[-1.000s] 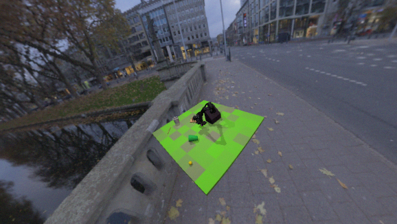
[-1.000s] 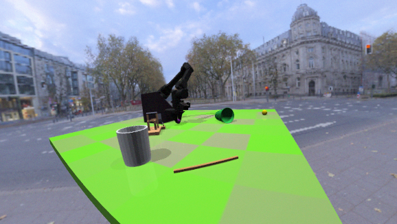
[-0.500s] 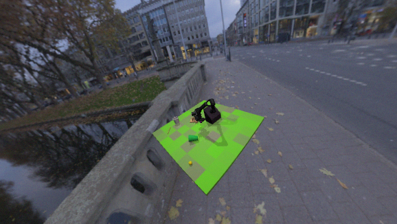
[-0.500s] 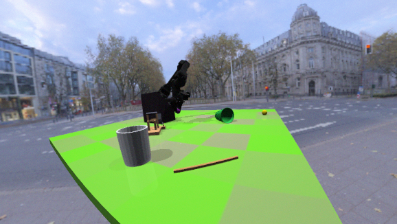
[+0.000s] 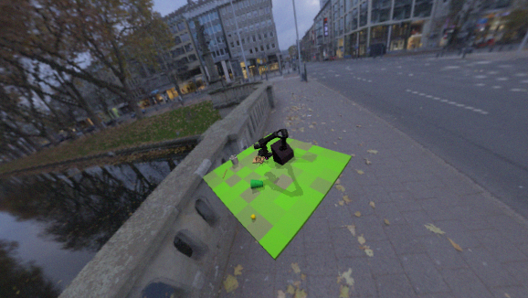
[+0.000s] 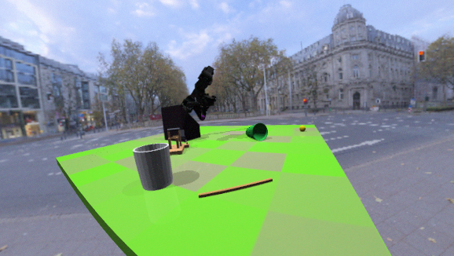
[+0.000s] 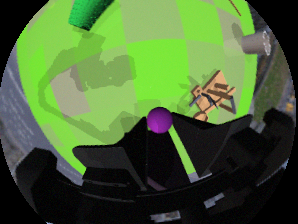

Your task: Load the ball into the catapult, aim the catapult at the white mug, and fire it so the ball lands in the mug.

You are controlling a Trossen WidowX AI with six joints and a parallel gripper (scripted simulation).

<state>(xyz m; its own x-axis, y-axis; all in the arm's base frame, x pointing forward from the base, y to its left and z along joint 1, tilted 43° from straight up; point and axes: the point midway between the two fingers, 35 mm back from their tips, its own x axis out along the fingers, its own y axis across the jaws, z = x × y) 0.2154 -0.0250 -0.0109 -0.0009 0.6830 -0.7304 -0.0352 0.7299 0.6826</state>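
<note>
My gripper tip is now 17 cm to the left of the wooden catapult, 8 cm above it and 2 cm past it. Also, from my gripper tip: thin wooden stick (42 cm ahead, 38 cm to the right, 13 cm below); pale grey mug (45 cm to the right, 22 cm ahead, 10 cm below); purple ball (1 cm above).
</note>
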